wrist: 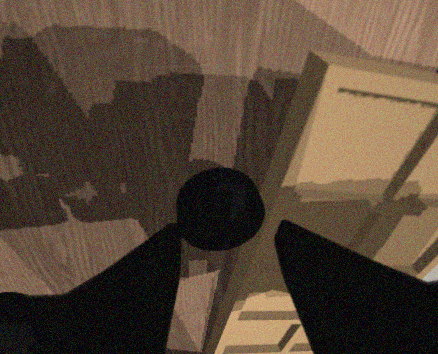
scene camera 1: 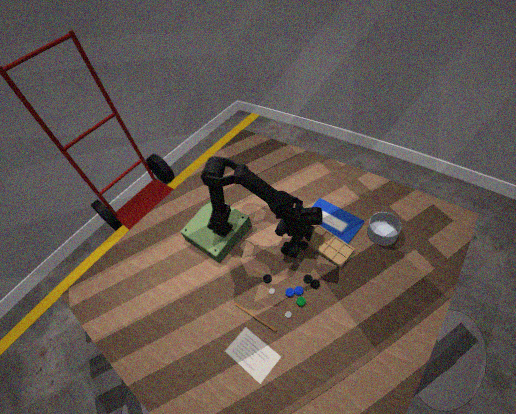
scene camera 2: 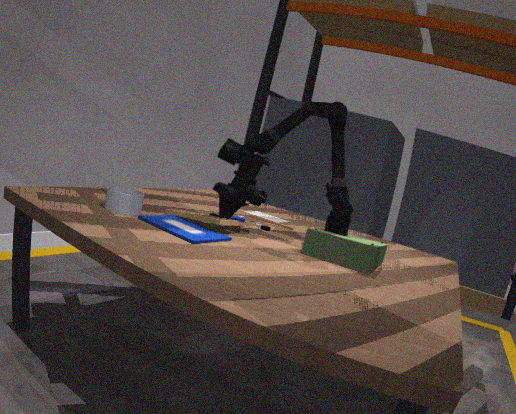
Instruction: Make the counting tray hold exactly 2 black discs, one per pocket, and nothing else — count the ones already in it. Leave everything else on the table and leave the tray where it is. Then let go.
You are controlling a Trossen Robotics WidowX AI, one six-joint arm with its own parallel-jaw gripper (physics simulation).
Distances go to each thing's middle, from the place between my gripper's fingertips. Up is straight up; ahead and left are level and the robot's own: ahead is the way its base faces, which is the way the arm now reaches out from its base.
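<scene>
The tan counting tray [scene camera 1: 330,246] has my hand 5 cm short of it, 5 cm to the right of it and 1 cm above it. Going by their middles, the tray is the nearest to my hand of the things named here. There's a bowl [scene camera 2: 121,200] as well, and that's 20 cm to the left of my hand and 24 cm ahead of it.
</scene>
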